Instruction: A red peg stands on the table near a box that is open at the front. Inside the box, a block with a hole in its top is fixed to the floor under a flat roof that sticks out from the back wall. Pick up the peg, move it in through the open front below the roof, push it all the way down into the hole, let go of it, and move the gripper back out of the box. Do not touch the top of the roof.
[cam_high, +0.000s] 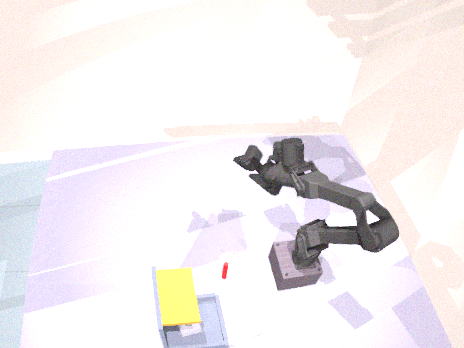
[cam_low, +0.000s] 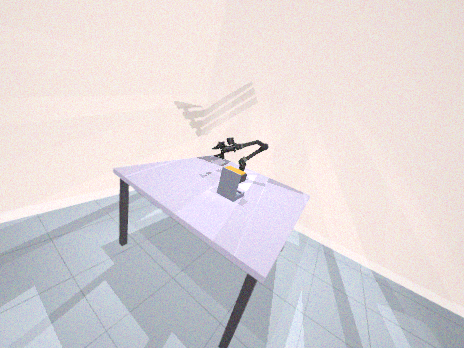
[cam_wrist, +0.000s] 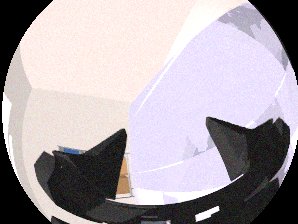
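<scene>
Right now the red peg is 6 cm ahead of my gripper tip, 26 cm to the left of it and 16 cm below it. Also, from my gripper tip: box floor (17 cm ahead, 41 cm to the left, 20 cm below); orange roof (20 cm ahead, 42 cm to the left, 1 cm above).
</scene>
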